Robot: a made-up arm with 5 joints.
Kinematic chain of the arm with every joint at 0, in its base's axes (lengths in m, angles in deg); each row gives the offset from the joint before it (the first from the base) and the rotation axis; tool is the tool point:
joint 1: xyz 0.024 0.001 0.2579 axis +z
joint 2: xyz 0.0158 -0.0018 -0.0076 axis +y
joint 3: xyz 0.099 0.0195 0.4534 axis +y
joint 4: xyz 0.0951 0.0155 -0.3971 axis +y
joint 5: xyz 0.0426 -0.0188 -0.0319 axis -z
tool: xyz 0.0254 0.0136 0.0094
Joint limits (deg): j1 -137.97..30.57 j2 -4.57..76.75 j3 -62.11..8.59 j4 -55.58..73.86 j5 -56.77..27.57
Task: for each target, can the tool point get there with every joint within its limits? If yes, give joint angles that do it. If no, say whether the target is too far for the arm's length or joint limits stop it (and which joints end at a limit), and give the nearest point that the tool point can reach.
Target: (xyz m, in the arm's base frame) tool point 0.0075 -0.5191 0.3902
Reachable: yes | joints -96.17 14.37 -39.30 -44.56 -32.33
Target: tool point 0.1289 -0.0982 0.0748
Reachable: yes | joints -56.08 51.92 -1.06 60.61 -8.86
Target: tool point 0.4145 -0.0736 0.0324
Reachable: yes | joints -14.24 55.12 -24.46 -43.88 9.21
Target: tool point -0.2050 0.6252 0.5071
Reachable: no: joint limits stop it (at a limit: joint 1, joint 2, joint 3, joint 4) | nearest point 0.1677 0.1357 0.3302 | short by 0.640 m
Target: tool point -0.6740 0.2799 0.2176
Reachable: no: joint limits stop it (at a limit: joint 1, joint 5) | nearest point -0.2126 -0.2320 0.2176 | short by 0.689 m
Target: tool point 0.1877 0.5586 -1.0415
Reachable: no: too far | nearest point 0.4059 0.2577 -0.2223 | short by 0.900 m
